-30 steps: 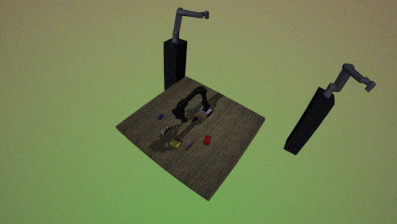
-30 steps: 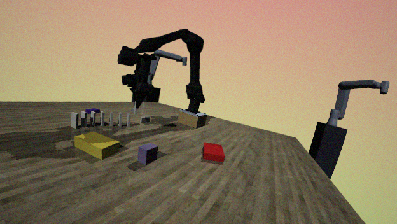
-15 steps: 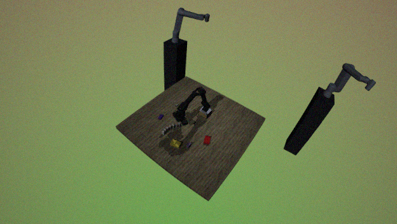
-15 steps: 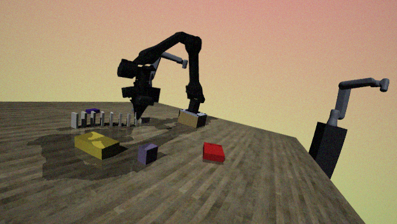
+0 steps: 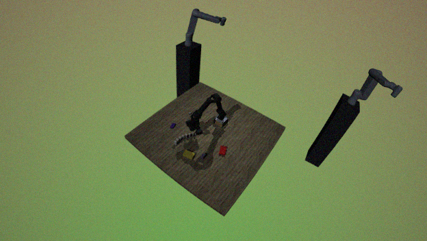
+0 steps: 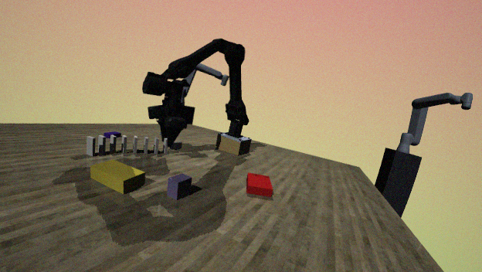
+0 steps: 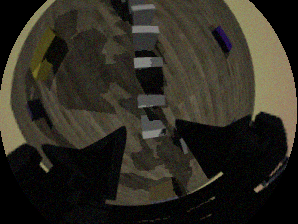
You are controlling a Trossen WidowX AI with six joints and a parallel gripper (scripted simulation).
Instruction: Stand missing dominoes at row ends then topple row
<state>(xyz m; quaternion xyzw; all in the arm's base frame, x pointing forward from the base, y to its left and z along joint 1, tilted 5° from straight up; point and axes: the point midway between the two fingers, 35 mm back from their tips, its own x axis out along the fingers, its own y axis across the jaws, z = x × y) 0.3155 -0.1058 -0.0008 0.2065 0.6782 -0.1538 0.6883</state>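
My gripper tip is now 26 cm to the left of the dark blue block, 5 cm short of it and 2 cm above it. Also, from my gripper tip: grey piece (24 cm to the right, 22 cm behind, 2 cm below); yellow block (25 cm ahead, 10 cm to the left, 2 cm below); lilac cube (22 cm to the left, 19 cm ahead, 1 cm below).
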